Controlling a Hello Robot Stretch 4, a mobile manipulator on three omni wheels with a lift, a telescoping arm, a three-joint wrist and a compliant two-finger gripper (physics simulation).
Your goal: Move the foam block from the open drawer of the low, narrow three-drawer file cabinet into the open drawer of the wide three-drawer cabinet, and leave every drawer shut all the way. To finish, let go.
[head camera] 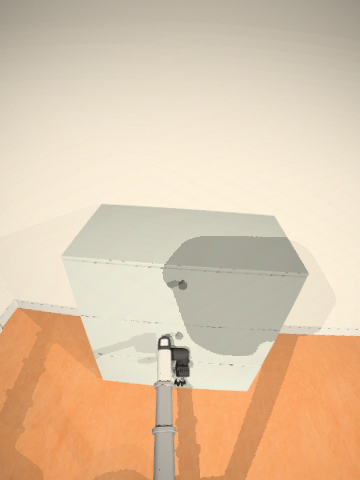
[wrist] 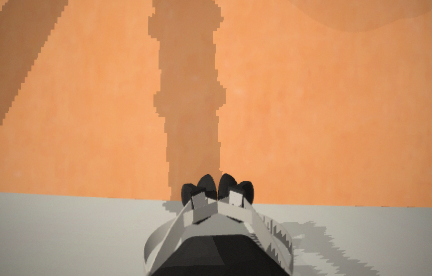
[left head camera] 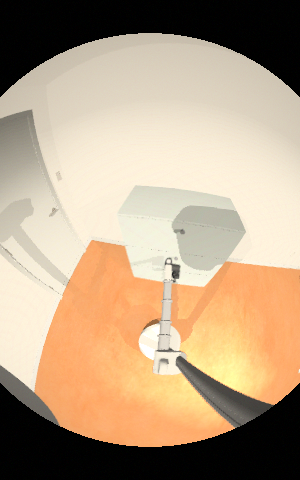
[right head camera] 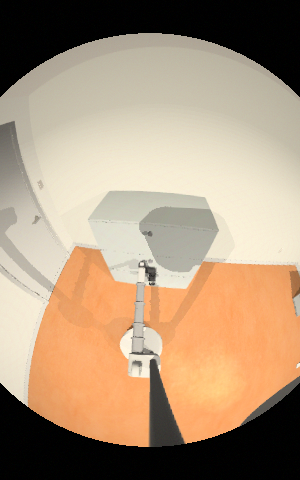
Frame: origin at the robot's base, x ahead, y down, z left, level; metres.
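Seen in the pictures: gripper, fingertip midpoint: (head camera: 179,384) (wrist: 217,189) (left head camera: 172,281) (right head camera: 151,284).
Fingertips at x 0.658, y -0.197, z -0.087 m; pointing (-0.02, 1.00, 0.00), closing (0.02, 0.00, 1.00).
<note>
Offsets run from my fingertips to a thing's middle. "*": to the spot under its first point. Level surfaces: height alone.
The wide three-drawer cabinet {* dy -0.627, dx +0.086, dz +0.245 m} (head camera: 125,295) (left head camera: 145,232) (right head camera: 117,240) stands against the wall, pale grey-green with small round knobs. Its three fronts look flush, with thin seams and no open gap; the bottom drawer front {* dy +0.019, dx +0.085, dz +0.270 m} (head camera: 132,371) lies level with those above. My gripper (head camera: 180,382) (left head camera: 175,279) (right head camera: 152,284) (wrist: 217,189) is shut and empty, its dark fingertips together, pointing down close at the bottom drawer front. In the wrist view a grey cabinet surface (wrist: 75,225) lies behind the fingers. The foam block does not show. The narrow file cabinet cannot be made out for certain.
A door (left head camera: 37,210) (right head camera: 22,235) is in the left wall. Part of a grey object (right head camera: 297,304) shows at the right edge of the right head view. The telescoping arm (head camera: 164,450) reaches over the orange floor {dy +0.224 m} (head camera: 310,425) from the round white base (right head camera: 127,342).
</note>
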